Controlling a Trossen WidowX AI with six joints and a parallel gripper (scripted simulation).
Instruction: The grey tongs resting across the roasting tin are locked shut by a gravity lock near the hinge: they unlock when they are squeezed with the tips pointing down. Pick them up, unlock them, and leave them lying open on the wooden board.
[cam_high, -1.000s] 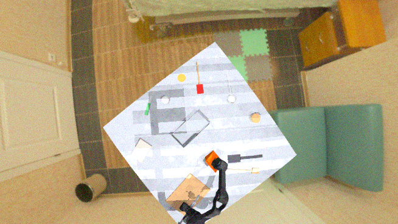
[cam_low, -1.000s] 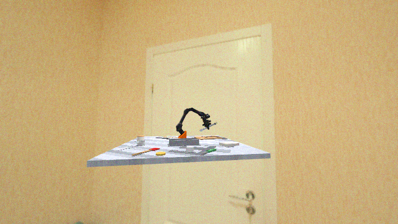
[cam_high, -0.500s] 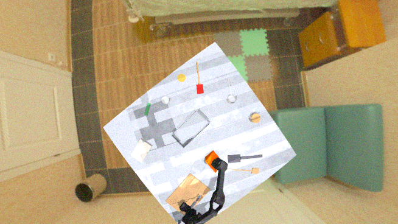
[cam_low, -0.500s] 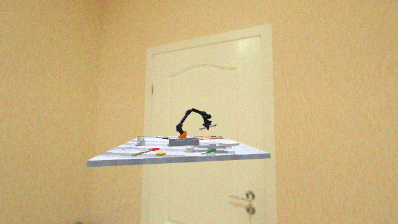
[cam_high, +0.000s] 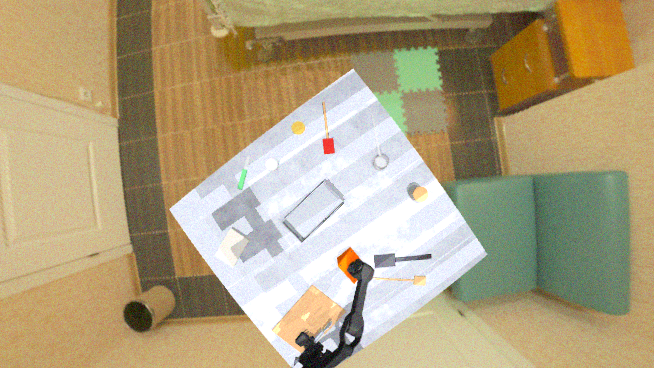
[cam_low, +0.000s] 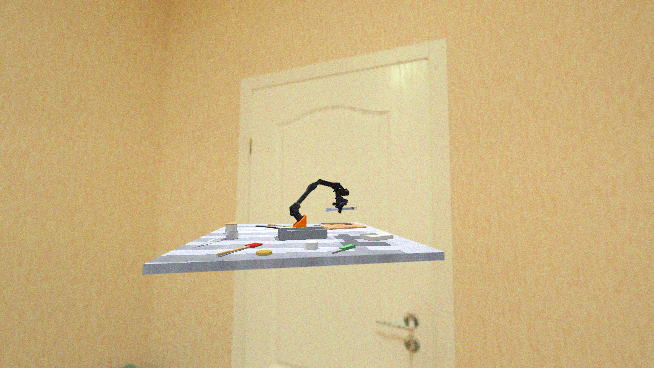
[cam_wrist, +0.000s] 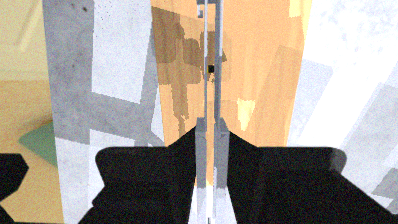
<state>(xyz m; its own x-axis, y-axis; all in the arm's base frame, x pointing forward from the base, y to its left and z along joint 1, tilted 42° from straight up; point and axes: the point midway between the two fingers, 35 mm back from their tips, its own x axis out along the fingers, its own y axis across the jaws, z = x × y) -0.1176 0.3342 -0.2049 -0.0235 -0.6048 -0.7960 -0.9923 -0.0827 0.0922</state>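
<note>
Now: the wooden board 11 cm below my gripper tip, 4 cm ahead of it and 1 cm to the left of it. The rest, counted from my gripper tip: black spatula: 60 cm to the right, 12 cm below, 4 cm behind; then grey roasting tin: 47 cm ahead, 43 cm to the right, 9 cm below; then white block: 63 cm ahead, 11 cm below, 3 cm to the left.
</note>
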